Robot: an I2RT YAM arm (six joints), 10 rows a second.
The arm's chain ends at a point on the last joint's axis. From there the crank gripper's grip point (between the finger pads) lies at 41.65 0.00 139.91 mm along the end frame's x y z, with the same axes.
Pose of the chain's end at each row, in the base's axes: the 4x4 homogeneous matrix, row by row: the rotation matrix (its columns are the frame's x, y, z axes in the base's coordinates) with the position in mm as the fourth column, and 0 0 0 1 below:
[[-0.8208 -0.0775 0.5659 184.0], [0.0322 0.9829 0.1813 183.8], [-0.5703 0.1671 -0.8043 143.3], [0 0 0 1]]
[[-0.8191 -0.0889 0.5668 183.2], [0.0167 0.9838 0.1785 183.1], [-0.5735 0.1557 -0.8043 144.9], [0 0 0 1]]
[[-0.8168 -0.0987 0.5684 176.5], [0.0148 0.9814 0.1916 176.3], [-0.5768 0.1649 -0.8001 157.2], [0 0 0 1]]
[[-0.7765 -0.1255 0.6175 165.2], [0.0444 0.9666 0.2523 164.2], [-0.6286 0.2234 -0.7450 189.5], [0 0 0 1]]
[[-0.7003 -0.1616 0.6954 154.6], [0.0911 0.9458 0.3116 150.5], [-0.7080 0.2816 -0.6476 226.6], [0 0 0 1]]
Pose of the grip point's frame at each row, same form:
[[-0.8208 -0.0775 0.5659 229.0], [0.0322 0.9829 0.1813 210.5], [-0.5703 0.1671 -0.8043 7.0], [0 0 0 1]]
[[-0.8191 -0.0889 0.5668 228.4], [0.0167 0.9838 0.1785 208.8], [-0.5735 0.1557 -0.8043 8.5], [0 0 0 1]]
[[-0.8168 -0.0987 0.5684 222.0], [0.0148 0.9814 0.1916 203.7], [-0.5768 0.1649 -0.8001 21.2], [0 0 0 1]]
[[-0.7765 -0.1255 0.6175 219.3], [0.0444 0.9666 0.2523 201.3], [-0.6286 0.2234 -0.7450 59.1], [0 0 0 1]]
[[-0.7003 -0.1616 0.6954 222.7], [0.0911 0.9458 0.3116 197.9], [-0.7080 0.2816 -0.6476 106.5], [0 0 0 1]]

